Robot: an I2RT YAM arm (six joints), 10 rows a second.
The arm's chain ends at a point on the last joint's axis. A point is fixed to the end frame.
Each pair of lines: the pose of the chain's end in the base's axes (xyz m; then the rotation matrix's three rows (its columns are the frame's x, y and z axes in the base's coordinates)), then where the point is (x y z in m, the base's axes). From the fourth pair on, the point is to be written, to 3 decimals.
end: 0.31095 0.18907 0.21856; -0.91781 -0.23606 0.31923; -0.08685 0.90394 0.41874; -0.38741 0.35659 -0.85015
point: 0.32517 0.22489 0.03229
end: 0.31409 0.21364 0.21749; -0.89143 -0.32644 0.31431; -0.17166 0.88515 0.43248; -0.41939 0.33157 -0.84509
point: 0.33229 0.24786 0.03126
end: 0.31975 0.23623 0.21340; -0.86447 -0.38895 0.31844; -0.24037 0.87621 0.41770; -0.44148 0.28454 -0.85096
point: 0.34254 0.26431 0.02665
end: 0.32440 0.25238 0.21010; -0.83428 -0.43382 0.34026; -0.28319 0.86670 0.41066; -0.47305 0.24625 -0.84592
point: 0.354 0.277 0.024
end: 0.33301 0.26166 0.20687; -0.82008 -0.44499 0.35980; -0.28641 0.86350 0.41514; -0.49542 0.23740 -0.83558
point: 0.368 0.287 0.022
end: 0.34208 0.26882 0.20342; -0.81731 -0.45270 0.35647; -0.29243 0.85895 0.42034; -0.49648 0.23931 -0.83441
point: 0.377 0.295 0.018
